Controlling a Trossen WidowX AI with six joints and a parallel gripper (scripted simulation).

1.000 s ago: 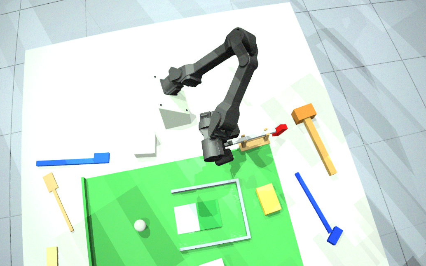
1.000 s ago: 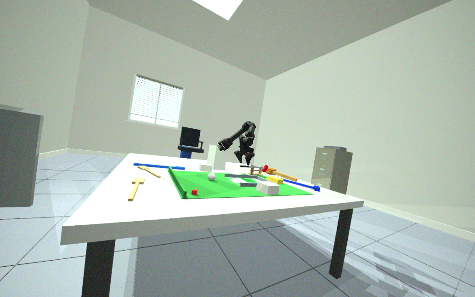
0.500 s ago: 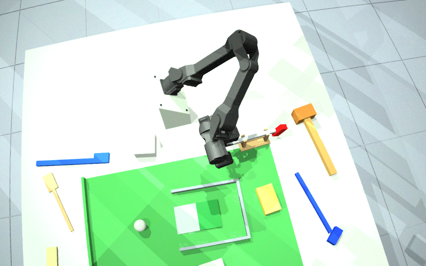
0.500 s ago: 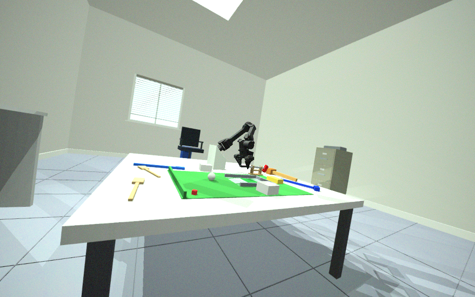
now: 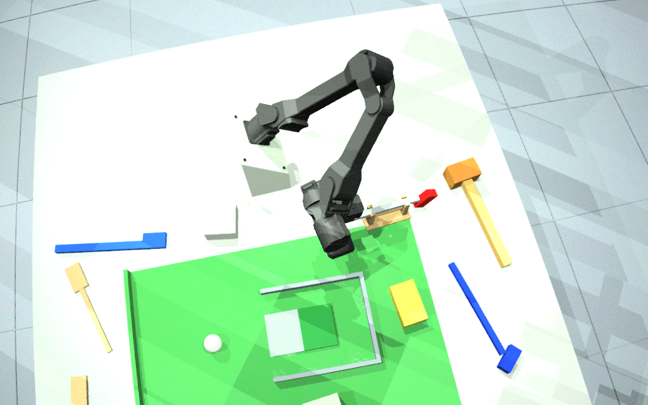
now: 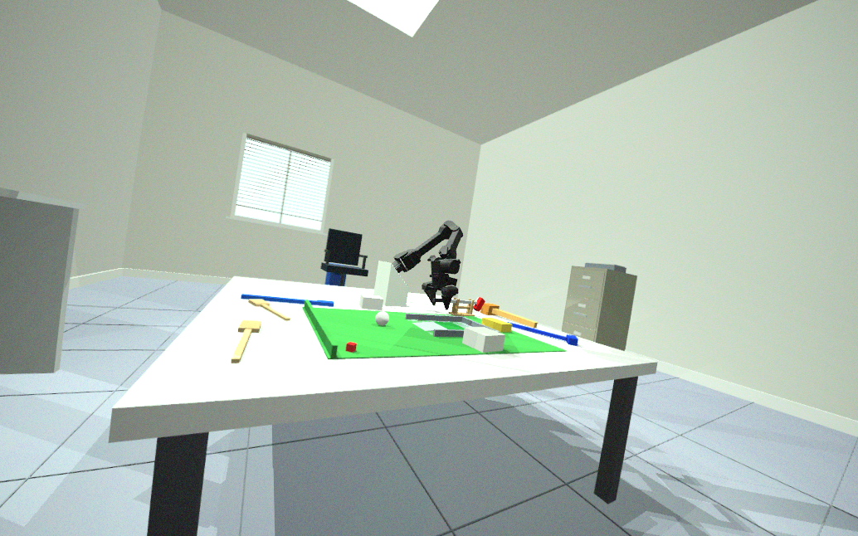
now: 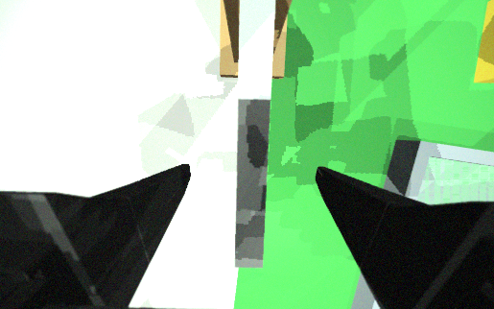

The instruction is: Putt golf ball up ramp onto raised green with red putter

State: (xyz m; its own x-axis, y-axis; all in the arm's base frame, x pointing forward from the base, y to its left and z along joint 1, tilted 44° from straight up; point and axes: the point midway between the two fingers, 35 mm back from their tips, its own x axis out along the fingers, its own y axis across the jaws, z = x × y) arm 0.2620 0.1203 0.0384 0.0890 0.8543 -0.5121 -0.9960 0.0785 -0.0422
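Now: gripper tip 130 mm to the right of the wooden rack. Round my gripper tip: white golf ball (170 mm ahead, 370 mm to the right, 10 mm below); then green mat (220 mm ahead, 210 mm to the right, 30 mm below); then yellow block (230 mm ahead, 100 mm to the left, 10 mm below).
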